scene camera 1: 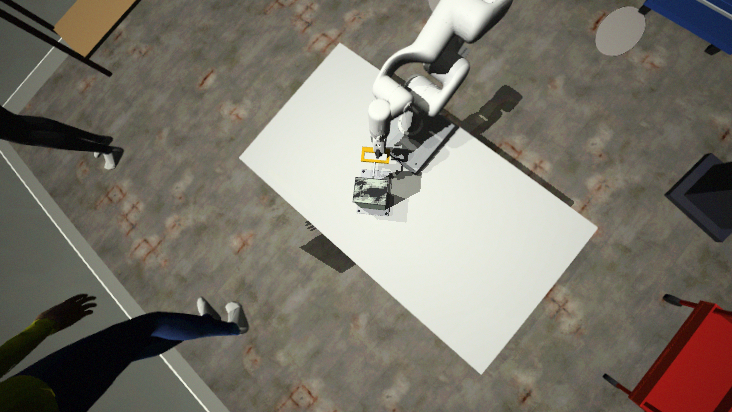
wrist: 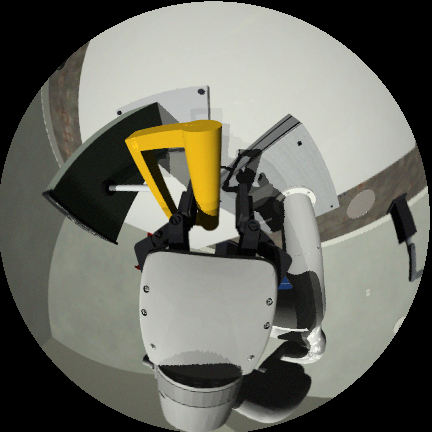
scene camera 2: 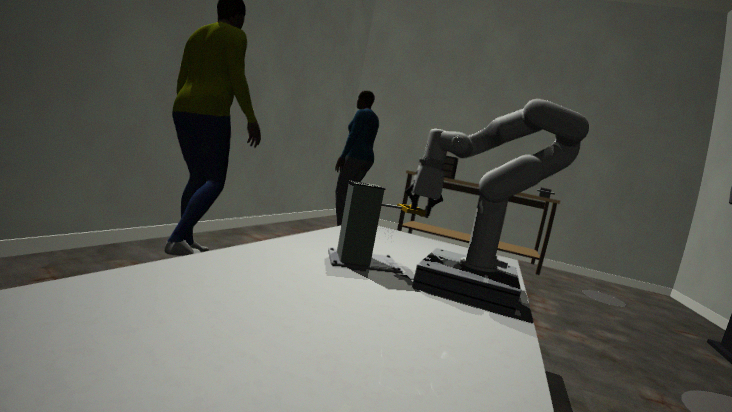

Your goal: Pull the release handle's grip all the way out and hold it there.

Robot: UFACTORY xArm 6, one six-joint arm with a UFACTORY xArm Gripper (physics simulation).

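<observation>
The release handle's yellow grip [scene camera 1: 364,155] [scene camera 2: 407,207] [wrist: 204,160] is a rectangular frame with a thick round outer bar. A pale rod [scene camera 2: 390,205] [wrist: 129,188] joins it to the dark green housing [scene camera 1: 371,191] [scene camera 2: 360,225] [wrist: 95,170], with a clear stretch of rod between them. My gripper [scene camera 1: 378,153] [scene camera 2: 421,208] [wrist: 217,188] points down and is shut on the grip, with the thick bar between its fingers. In the wrist view the housing-side finger passes behind the bar, inside the frame; the other finger shows a gap beside the bar. The contact itself is partly hidden.
The housing stands upright on the white table [scene camera 1: 461,230] [scene camera 2: 230,327]. The arm's base [scene camera 2: 466,286] [wrist: 305,160] stands close to the grip's outer side. Two people [scene camera 2: 207,76] [scene camera 2: 363,133] stand beyond the table. A workbench [scene camera 2: 471,236] is behind the arm.
</observation>
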